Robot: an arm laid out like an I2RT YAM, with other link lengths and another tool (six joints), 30 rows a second.
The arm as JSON. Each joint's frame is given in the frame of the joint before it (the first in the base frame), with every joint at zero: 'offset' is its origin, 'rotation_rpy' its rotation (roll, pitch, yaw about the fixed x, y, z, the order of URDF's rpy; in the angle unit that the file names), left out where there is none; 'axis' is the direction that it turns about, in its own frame. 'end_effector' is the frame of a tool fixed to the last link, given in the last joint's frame.
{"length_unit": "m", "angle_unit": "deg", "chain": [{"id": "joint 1", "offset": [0.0, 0.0, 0.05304], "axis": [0.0, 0.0, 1.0]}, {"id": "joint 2", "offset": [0.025, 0.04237, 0.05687], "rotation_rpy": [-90.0, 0.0, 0.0], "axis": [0.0, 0.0, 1.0]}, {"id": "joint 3", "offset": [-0.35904, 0.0, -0.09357], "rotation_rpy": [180.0, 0.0, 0.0], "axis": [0.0, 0.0, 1.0]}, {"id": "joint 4", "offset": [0.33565, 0.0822, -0.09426], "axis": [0.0, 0.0, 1.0]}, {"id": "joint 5", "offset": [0.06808, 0.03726, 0.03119], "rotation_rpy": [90.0, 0.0, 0.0], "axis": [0.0, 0.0, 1.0]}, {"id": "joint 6", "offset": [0.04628, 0.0, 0.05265], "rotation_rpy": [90.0, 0.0, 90.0], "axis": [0.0, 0.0, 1.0]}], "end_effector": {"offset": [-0.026, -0.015, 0.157], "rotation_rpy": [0.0, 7.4, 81.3]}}
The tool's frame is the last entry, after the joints.
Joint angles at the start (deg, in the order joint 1, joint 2, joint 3, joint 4, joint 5, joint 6):
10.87, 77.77, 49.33, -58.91, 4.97, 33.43
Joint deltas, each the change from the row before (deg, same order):
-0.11, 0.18, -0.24, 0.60, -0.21, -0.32
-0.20, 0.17, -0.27, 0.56, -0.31, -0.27
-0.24, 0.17, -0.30, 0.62, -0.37, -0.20
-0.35, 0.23, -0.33, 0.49, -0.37, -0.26
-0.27, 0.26, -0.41, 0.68, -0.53, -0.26
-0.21, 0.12, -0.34, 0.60, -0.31, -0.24
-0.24, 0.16, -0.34, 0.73, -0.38, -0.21
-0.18, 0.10, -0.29, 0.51, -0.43, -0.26
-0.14, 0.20, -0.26, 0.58, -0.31, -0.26
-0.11, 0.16, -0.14, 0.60, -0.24, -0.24
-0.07, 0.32, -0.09, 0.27, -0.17, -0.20
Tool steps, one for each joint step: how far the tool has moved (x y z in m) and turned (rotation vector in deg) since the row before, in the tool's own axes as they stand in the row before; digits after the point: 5 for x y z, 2 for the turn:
-0.00111, 0.00093, 0.00206, -0.23, -0.07, -0.23
-0.00085, 0.00063, 0.00224, -0.31, 0.03, -0.10
-0.00097, 0.00062, 0.00239, -0.38, 0.03, 0.00
-0.00047, -0.00023, 0.00299, -0.29, 0.23, 0.05
-0.00040, 0.00082, 0.00349, -0.47, 0.21, -0.05
-0.00063, 0.00036, 0.00239, -0.32, 0.00, -0.06
-0.00115, 0.00065, 0.00247, -0.42, -0.06, -0.01
-0.00025, 0.00081, 0.00199, -0.42, 0.06, -0.13
-0.00077, 0.00078, 0.00225, -0.30, 0.01, -0.16
-0.00159, 0.00102, 0.00125, -0.31, -0.19, -0.16
-0.00042, 0.00046, 0.00200, -0.08, 0.19, -0.15

